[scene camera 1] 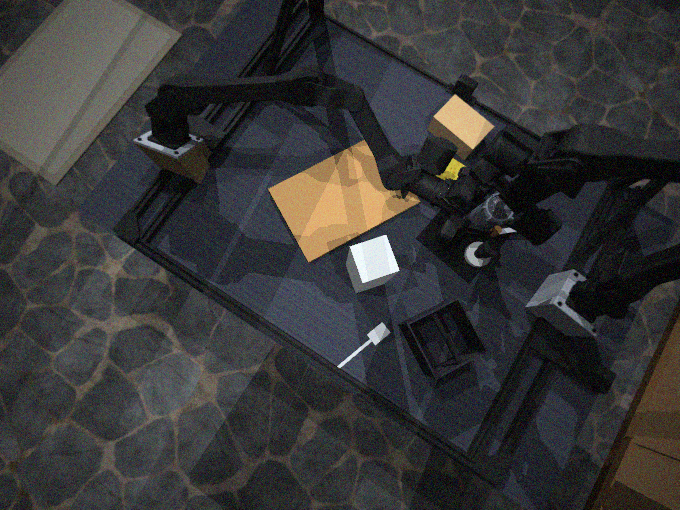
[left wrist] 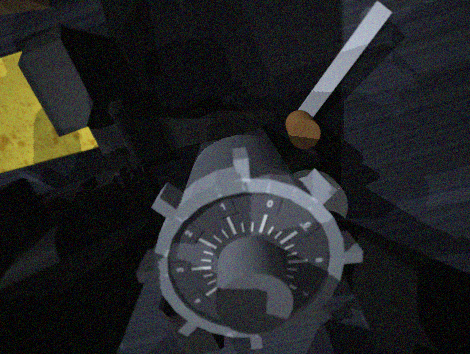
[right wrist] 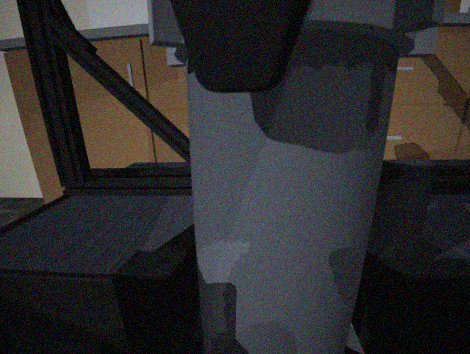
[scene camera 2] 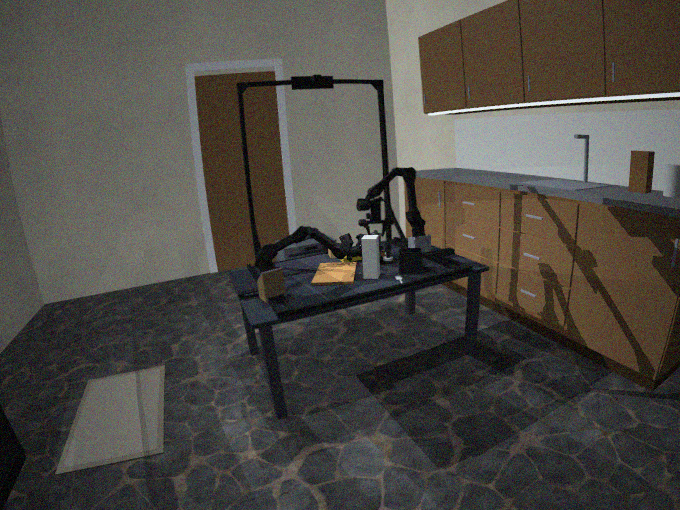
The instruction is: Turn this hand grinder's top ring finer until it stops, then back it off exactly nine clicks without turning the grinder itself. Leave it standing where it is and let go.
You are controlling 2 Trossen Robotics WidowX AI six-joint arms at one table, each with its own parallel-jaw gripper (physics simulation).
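Pixels of known places: left gripper, fingertip midpoint: (scene camera 1: 495, 210) (left wrist: 245, 230) (right wrist: 285, 99); right gripper, fingertip midpoint: (scene camera 1: 496, 223) (left wrist: 291, 160) (scene camera 2: 380, 246); left arm's base, origin of the base link: (scene camera 1: 584, 301) (scene camera 2: 419, 236); right arm's base, origin of the base link: (scene camera 1: 169, 139) (scene camera 2: 269, 274).
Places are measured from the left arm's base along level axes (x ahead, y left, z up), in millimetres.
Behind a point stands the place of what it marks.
Note:
The grey hand grinder (scene camera 1: 492, 211) {x 260, y -12, z 41 mm} (right wrist: 286, 211) {x 282, y -28, z -1 mm} stands upright at the right side of the table. Its notched top ring (left wrist: 205, 184) {x 263, y -56, z 40 mm} with a numbered scale fills the lower half of the left wrist view. The crank arm (left wrist: 346, 60) with its brown knob (left wrist: 302, 129) {x 213, y -45, z -69 mm} sticks out beyond the ring. My left gripper (scene camera 1: 497, 209) {x 255, y -28, z 20 mm} comes down from above and is shut on the top ring. My right gripper (scene camera 1: 466, 199) (right wrist: 265, 225) {x 226, y -36, z -37 mm} comes in from the side and is shut on the grinder's body. Its dark fingers flank the body in the right wrist view.
An orange mat (scene camera 1: 328, 202) {x 550, y 154, z -90 mm} lies mid-table, with a white box (scene camera 1: 373, 260) {x 377, y 231, z 95 mm} (scene camera 2: 370, 255) {x 391, y 260, z 13 mm} in front of it. A tan box (scene camera 1: 461, 123) {x 429, y -184, z -45 mm}, a yellow piece (scene camera 1: 451, 169) {x 379, y -93, z -75 mm}, a white crescent piece (scene camera 1: 475, 254) {x 214, y 33, z -81 mm}, a black tray (scene camera 1: 434, 313) {x 217, y 214, z -9 mm} and a white plug-like tool (scene camera 1: 375, 335) {x 272, y 318, z -103 mm} surround the grinder.

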